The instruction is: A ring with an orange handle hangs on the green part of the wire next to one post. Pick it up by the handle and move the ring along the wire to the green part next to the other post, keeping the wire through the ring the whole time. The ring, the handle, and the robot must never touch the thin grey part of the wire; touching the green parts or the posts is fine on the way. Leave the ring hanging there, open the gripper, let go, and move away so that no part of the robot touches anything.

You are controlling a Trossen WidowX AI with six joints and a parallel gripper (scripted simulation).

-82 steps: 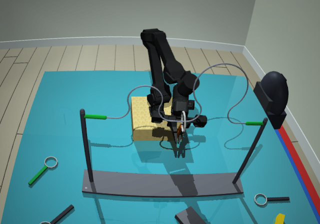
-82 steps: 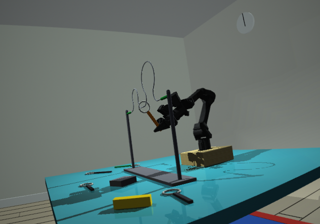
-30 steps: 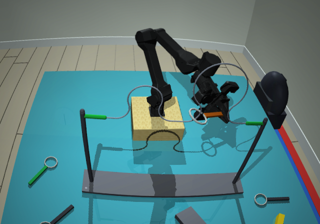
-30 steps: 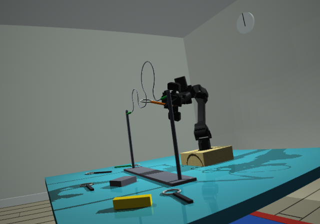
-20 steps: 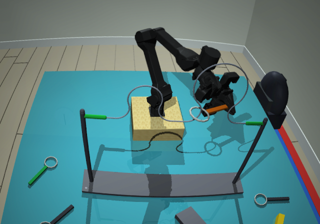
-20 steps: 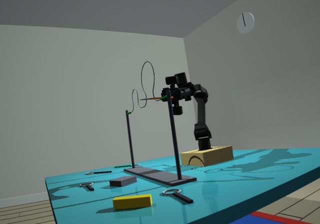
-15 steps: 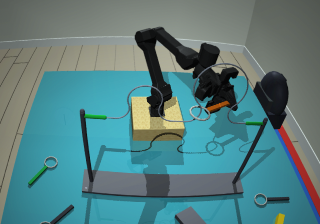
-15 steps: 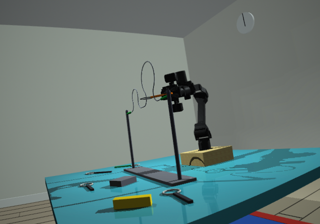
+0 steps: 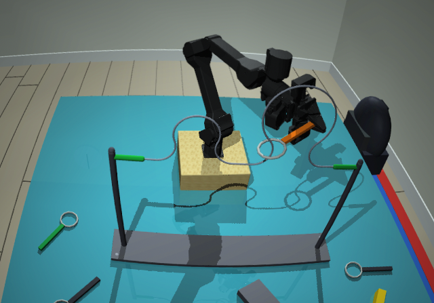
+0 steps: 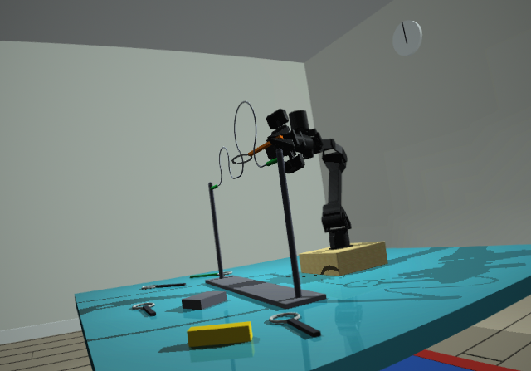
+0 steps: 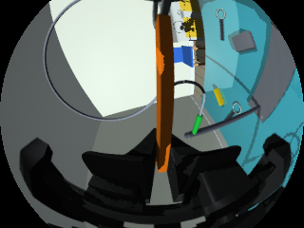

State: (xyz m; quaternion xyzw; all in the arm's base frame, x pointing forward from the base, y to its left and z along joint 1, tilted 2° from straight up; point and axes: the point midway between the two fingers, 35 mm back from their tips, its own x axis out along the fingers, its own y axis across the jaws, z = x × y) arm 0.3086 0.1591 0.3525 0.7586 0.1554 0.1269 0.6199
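My gripper tip is now 9 cm to the left of the ring with orange handle and 2 cm above it. Round my gripper tip: grey block (41 cm below, 20 cm ahead, 12 cm to the right); then yellow block (41 cm below, 31 cm ahead, 23 cm to the left).
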